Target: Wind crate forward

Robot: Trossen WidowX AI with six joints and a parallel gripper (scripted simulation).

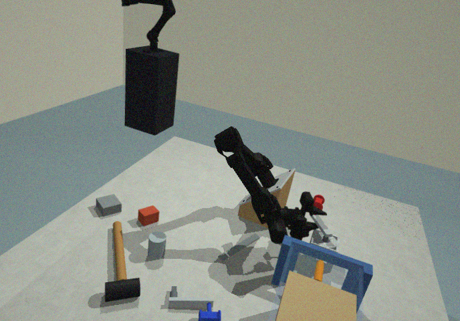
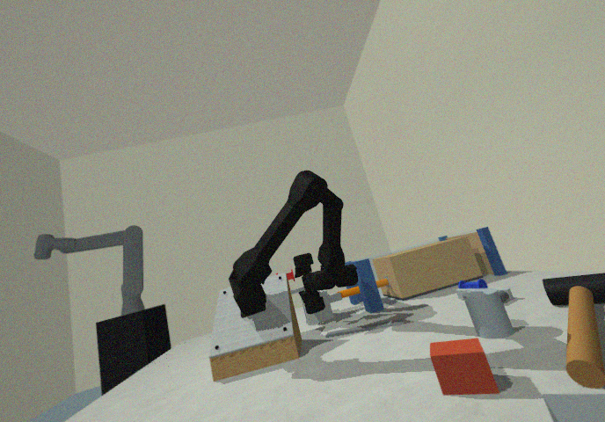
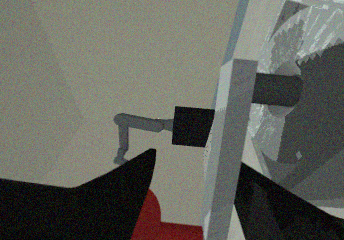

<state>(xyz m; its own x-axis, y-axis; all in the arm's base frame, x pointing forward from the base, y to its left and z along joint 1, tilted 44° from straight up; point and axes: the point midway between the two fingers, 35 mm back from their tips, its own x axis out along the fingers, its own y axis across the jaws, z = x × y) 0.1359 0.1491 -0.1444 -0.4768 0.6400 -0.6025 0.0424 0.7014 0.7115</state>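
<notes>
The red-knobbed crank handle lies 20 mm to the right of my gripper tip and 10 mm below it. Round my gripper tip: blue steel frame (200 mm ahead, 30 mm to the left, 30 mm below); then red knob (30 mm behind, 40 mm to the right, 20 mm above); then winch (30 mm ahead, 10 mm to the left, 100 mm below).
</notes>
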